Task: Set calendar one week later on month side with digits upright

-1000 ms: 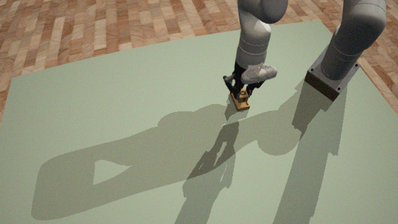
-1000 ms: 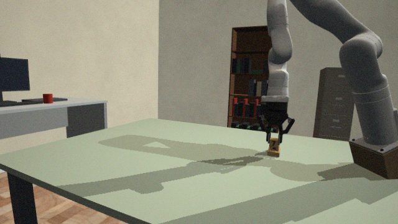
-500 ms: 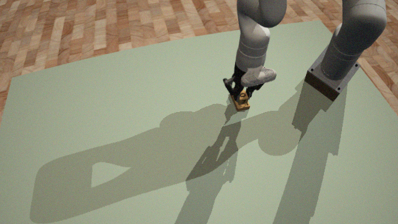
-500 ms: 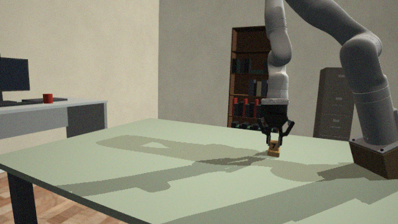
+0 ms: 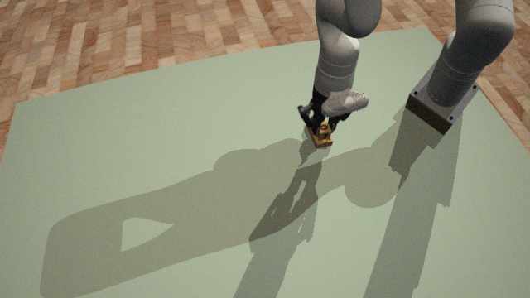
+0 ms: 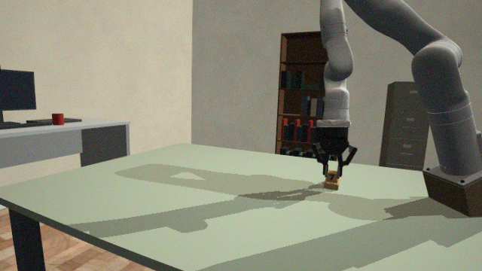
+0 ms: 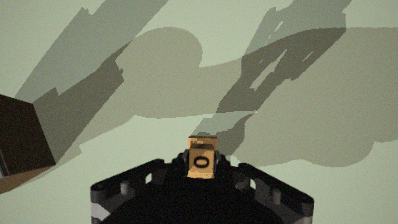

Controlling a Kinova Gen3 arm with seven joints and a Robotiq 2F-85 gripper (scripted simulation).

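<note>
Right now the wooden tray is 10 mm to the right of my hand and 40 mm below it. Also, from my hand: cube 30 mm to the right, 20 mm below.
</note>
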